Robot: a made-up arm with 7 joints.
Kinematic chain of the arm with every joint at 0, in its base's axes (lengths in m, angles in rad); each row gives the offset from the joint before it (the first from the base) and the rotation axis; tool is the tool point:
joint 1: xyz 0 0.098 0 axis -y
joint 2: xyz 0 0.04 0 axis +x
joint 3: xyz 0 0 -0.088 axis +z
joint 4: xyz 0 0 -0.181 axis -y
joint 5: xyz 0 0 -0.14 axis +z
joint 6: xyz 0 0 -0.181 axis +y
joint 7: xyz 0 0 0 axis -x
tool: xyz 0 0 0
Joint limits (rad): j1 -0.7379..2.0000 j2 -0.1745..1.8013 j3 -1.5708..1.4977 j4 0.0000..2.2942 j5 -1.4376..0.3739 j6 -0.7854..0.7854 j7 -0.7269..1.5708
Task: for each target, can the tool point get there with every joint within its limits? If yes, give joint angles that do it. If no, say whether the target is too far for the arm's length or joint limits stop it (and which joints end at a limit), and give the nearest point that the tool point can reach.
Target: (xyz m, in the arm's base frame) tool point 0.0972 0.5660 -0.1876
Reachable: yes | joints -0.4850 0.6940 0.9677 1.2622 -0.9981 -0.6322 -0.5267
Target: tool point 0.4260 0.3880 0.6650
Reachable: no: too far | nearest point 0.3320 0.3139 0.3977 | short by 0.293 m
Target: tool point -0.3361 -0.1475 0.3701
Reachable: no: joint limits stop it (at a limit: joint 1, joint 2) | nearest point -0.0330 -0.0220 0.2336 | short by 0.355 m
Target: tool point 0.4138 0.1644 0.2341
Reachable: yes | joints 1.4544 0.3951 -0.4141 1.2691 -0.9269 0.0217 0.8872
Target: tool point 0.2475 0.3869 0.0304
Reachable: yes | joints 0.1272 0.7674 0.6209 1.8722 0.2104 0.0524 0.3017
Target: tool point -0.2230 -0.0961 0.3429
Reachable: no: joint limits stop it (at a limit: joint 1, joint 2) | nearest point -0.0290 -0.0177 0.2456 | short by 0.231 m
